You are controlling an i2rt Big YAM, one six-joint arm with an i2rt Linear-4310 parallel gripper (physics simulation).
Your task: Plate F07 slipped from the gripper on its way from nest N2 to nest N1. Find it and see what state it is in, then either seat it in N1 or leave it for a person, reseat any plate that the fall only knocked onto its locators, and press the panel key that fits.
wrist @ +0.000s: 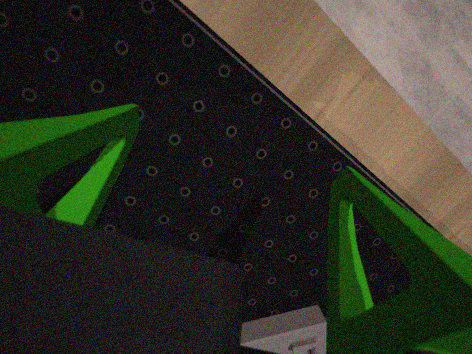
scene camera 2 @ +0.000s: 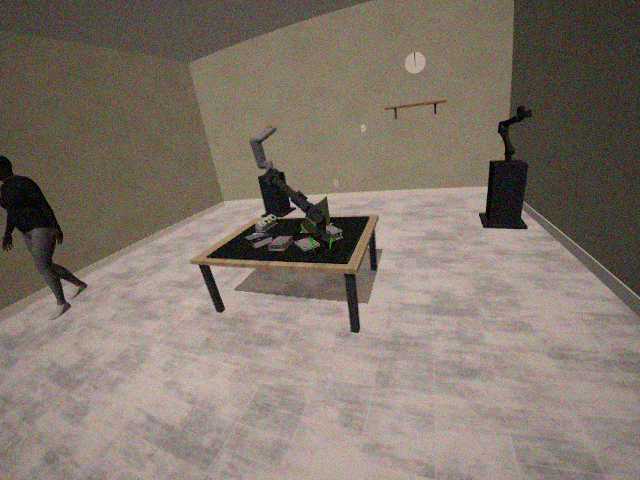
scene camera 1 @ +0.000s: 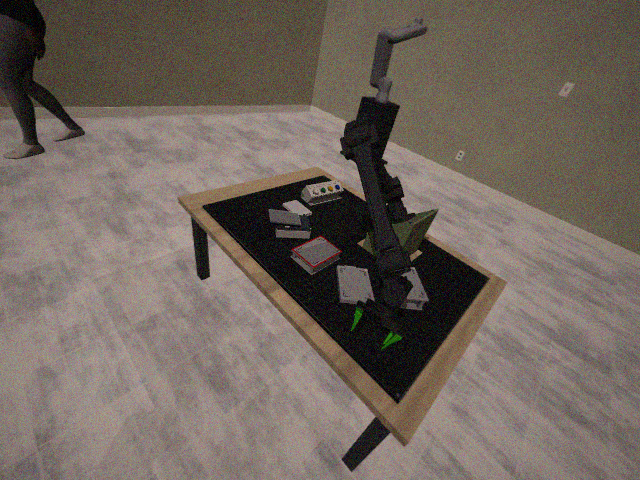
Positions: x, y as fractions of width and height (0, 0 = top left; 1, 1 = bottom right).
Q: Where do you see a grey station marked N2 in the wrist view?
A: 0.65, 0.91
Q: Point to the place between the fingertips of my gripper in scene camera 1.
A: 0.57, 0.71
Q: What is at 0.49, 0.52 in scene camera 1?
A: A red-rimmed plate.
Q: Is my gripper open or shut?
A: Open.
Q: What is my gripper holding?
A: Nothing.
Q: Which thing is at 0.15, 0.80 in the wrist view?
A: My gripper.
